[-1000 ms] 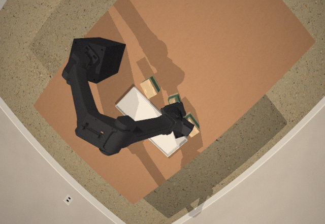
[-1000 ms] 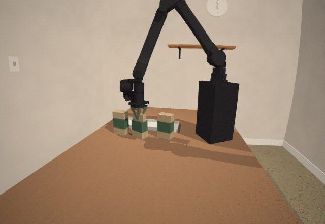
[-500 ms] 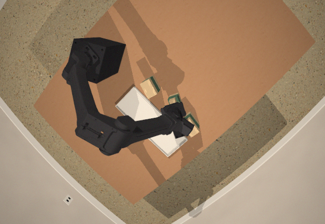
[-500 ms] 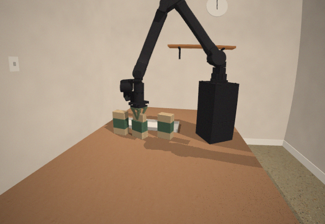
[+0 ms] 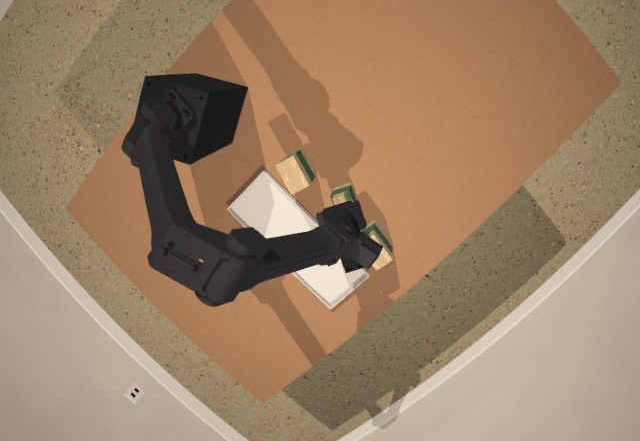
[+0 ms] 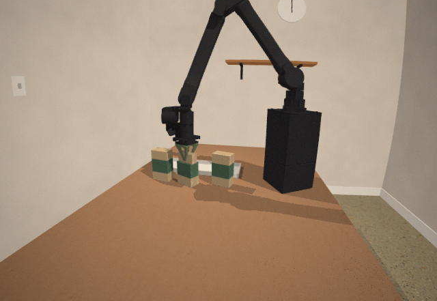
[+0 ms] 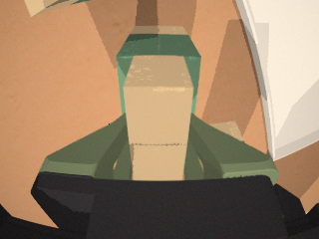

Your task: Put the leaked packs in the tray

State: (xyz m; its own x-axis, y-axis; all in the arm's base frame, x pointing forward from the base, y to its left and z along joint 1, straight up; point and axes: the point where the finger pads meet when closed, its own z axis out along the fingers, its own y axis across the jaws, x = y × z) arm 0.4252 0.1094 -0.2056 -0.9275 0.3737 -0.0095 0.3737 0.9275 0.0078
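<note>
Now: hand 180 mm to the left of the white tray and 110 mm above it.
</note>
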